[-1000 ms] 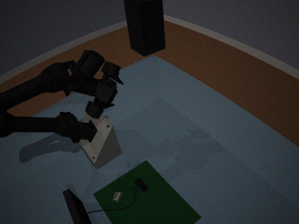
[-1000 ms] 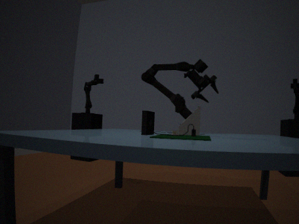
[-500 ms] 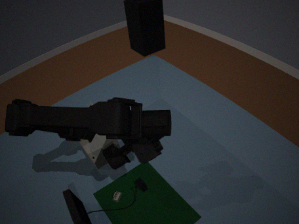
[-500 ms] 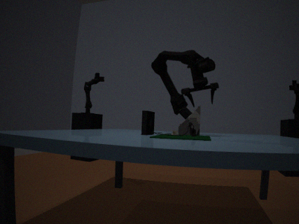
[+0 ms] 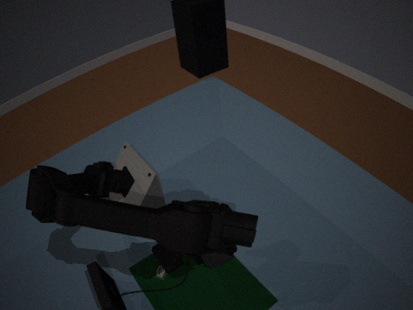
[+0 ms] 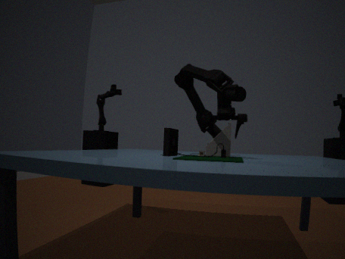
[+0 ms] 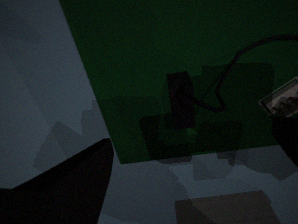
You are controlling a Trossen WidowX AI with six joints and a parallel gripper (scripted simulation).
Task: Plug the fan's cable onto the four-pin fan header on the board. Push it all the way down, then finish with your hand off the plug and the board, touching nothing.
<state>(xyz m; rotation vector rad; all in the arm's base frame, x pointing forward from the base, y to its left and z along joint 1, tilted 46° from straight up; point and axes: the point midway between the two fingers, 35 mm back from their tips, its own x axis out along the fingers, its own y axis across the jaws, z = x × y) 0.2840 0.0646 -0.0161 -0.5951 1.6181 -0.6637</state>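
The black plug is 10 mm behind my gripper tip and 60 mm below it. Also, from my gripper tip: green board (60 mm ahead, 40 mm to the right, 100 mm below); then white four-pin header (30 mm behind, 100 mm to the right, 80 mm below); then black fan (30 mm behind, 230 mm to the right, 20 mm below).
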